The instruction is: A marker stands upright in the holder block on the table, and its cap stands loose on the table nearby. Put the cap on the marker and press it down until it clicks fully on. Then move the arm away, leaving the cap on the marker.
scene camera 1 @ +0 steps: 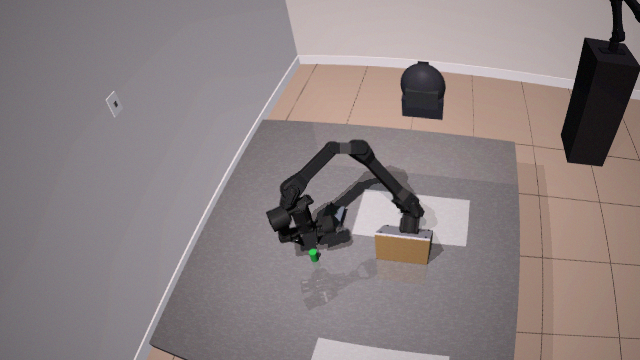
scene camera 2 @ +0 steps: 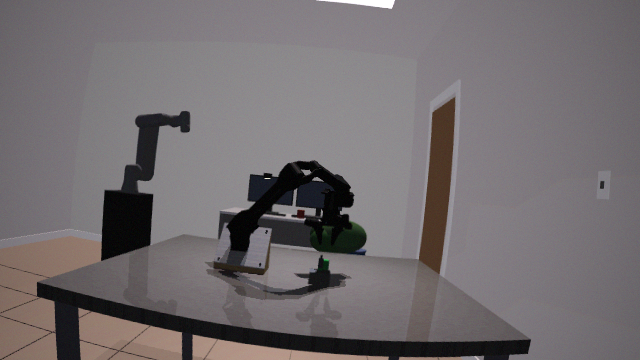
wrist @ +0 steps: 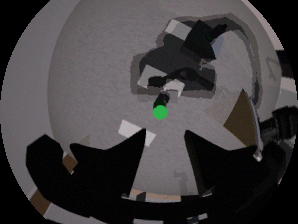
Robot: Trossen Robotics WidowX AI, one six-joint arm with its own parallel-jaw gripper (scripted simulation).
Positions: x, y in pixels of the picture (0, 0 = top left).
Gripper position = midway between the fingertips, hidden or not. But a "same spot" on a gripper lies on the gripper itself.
my gripper: scene camera 1 311, 243; scene camera 2; wrist
same spot on my gripper: [scene camera 2: 318, 230] = [wrist: 205, 176]
